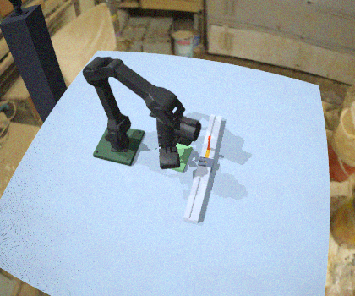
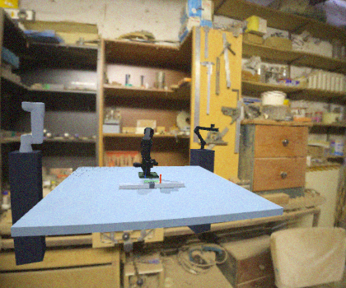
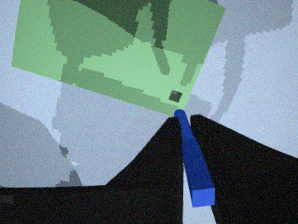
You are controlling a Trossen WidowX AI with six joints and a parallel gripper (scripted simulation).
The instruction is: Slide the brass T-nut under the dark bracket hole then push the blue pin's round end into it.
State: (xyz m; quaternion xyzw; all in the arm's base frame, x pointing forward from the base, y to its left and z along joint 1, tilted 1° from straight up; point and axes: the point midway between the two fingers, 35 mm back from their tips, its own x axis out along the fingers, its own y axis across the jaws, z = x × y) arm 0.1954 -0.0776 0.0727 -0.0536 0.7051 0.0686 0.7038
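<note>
My gripper tip is now 1 cm short of the green tray, 2 cm to the right of it and 5 cm above it. The rest, counted from my gripper tip: aluminum rail: 13 cm ahead, 4 cm below; then blue pin: right at my gripper tip.
</note>
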